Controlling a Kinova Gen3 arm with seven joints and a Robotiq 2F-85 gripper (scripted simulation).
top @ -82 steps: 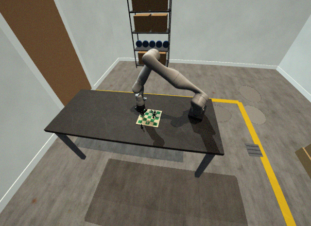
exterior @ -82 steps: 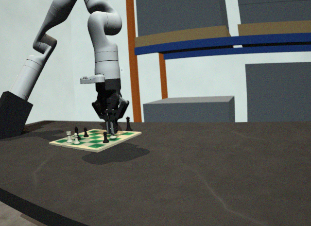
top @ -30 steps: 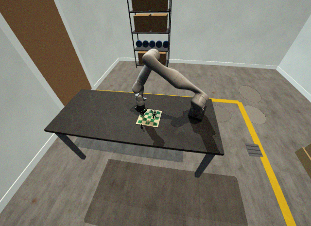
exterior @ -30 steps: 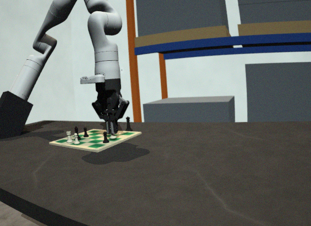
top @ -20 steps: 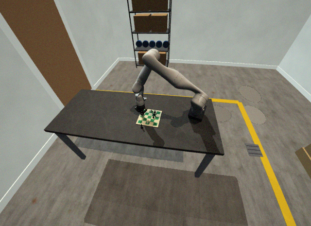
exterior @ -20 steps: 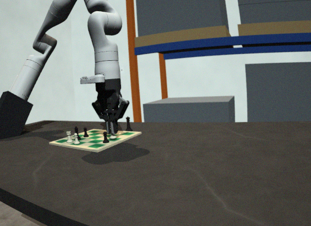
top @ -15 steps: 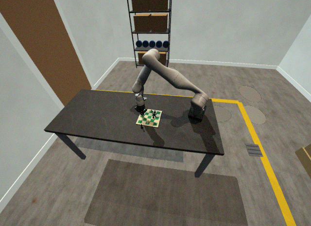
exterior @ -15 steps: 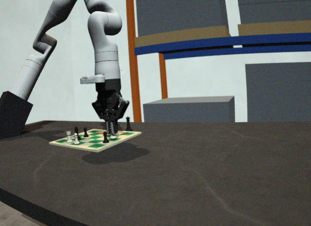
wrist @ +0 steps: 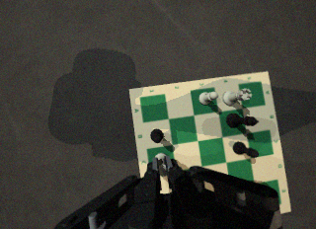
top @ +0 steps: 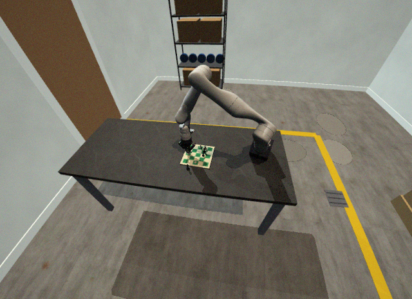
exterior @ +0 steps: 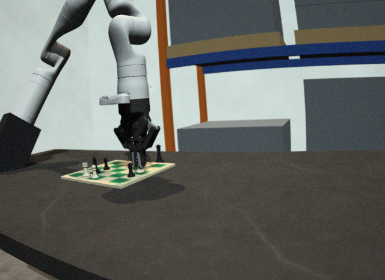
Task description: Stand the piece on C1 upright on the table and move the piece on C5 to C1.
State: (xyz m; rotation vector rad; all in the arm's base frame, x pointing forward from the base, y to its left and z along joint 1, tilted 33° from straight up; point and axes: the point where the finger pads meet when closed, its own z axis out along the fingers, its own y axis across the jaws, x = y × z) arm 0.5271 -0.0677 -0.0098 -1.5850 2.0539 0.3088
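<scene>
The white bishop lies 10 mm below my hand. From my hand the other things lie so: green-and-cream chessboard: 80 mm behind, 10 mm to the left, 40 mm below; then white rook: 130 mm behind, 50 mm to the right, 20 mm below; then tall black piece: 10 mm behind, 140 mm to the left, 10 mm below.
</scene>
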